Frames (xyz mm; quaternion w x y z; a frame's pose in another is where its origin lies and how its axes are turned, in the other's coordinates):
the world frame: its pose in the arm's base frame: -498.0 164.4 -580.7 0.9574 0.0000 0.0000 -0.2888
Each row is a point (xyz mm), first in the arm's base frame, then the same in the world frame.
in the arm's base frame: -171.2 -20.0 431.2
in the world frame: 374.3 27.1 1011.9
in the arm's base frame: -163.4 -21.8 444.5
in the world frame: 381.8 29.9 1025.2
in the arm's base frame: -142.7 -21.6 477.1
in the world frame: 398.9 41.5 1057.8
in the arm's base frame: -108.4 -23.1 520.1
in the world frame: 428.3 59.2 1100.8
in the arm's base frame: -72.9 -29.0 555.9
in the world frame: 461.1 73.9 1136.6
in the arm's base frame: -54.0 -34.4 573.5
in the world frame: 479.9 79.9 1154.2
